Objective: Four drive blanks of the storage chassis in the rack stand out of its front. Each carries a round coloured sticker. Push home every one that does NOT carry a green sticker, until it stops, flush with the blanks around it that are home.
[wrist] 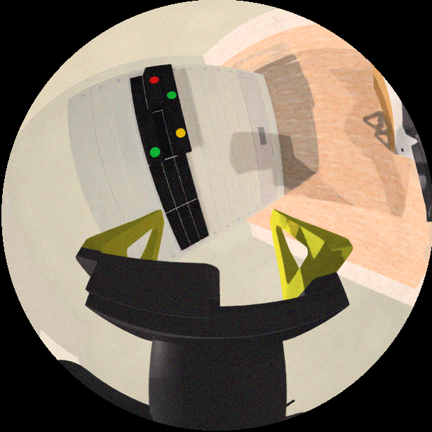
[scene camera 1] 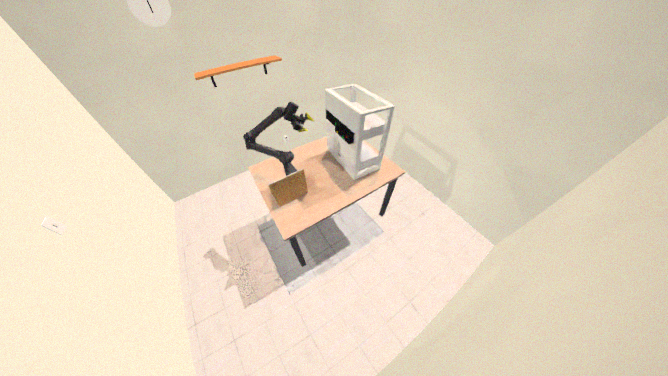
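Pixels of known places: gripper, fingertip midpoint: [scene camera 1: 310,125]; arm's base at its link origin: [scene camera 1: 291,173].
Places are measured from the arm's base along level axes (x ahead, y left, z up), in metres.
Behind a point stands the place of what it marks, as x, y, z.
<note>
The white rack [scene camera 1: 359,150] {0.499, -0.163, 0.130} [wrist: 215,107] stands on the table, with the black storage chassis [scene camera 1: 345,133] {0.434, -0.061, 0.243} [wrist: 185,212] across its front. In the wrist view, the blank with a red sticker [wrist: 154,80] is at the chassis's upper end, beside the blank with a green sticker [wrist: 171,95]. Below them are the blank with a yellow sticker [wrist: 180,133] and another with a green sticker [wrist: 155,152]. Steps show at the edges of the red and yellow blanks; exact depths are unclear. My gripper [scene camera 1: 307,124] {0.253, 0.142, 0.261} [wrist: 216,215] is open and empty, in front of the rack and apart from the chassis.
The wooden table [scene camera 1: 325,202] {0.150, -0.243, -0.185} [wrist: 355,240] carries the rack and the arm. An upright brown panel [scene camera 1: 288,188] {-0.071, -0.091, -0.038} [wrist: 384,92] stands by the arm's base. An orange wall shelf [scene camera 1: 238,67] is mounted behind. The gripper's shadow falls on the rack's lower front.
</note>
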